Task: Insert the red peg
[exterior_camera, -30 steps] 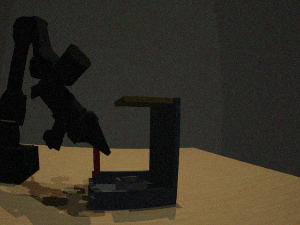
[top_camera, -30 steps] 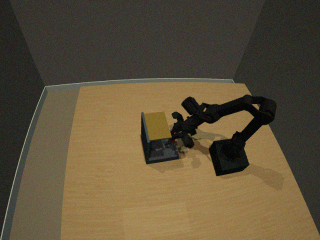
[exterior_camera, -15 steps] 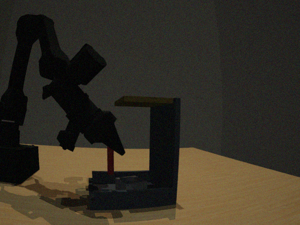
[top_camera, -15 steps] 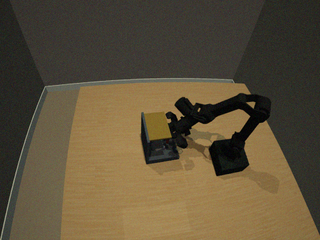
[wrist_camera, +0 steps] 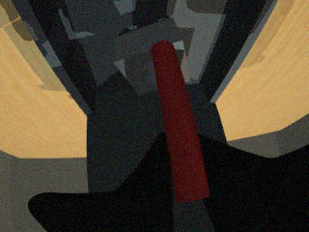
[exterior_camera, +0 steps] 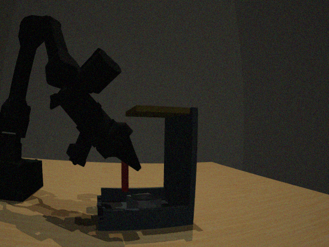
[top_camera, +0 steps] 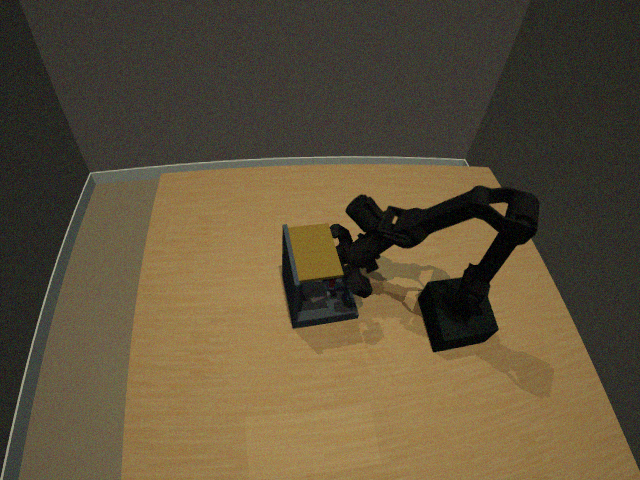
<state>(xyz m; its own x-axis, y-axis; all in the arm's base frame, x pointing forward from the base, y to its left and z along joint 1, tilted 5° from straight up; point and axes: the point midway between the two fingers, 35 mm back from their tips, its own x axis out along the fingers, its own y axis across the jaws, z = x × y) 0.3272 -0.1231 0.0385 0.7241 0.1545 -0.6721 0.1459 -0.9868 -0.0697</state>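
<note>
Right now the back wall is 80 mm ahead of my gripper tip and 10 mm above it. Also, from my gripper tip: red peg: 30 mm behind, 10 mm below; then yellow roof: 110 mm above, 30 mm ahead.
</note>
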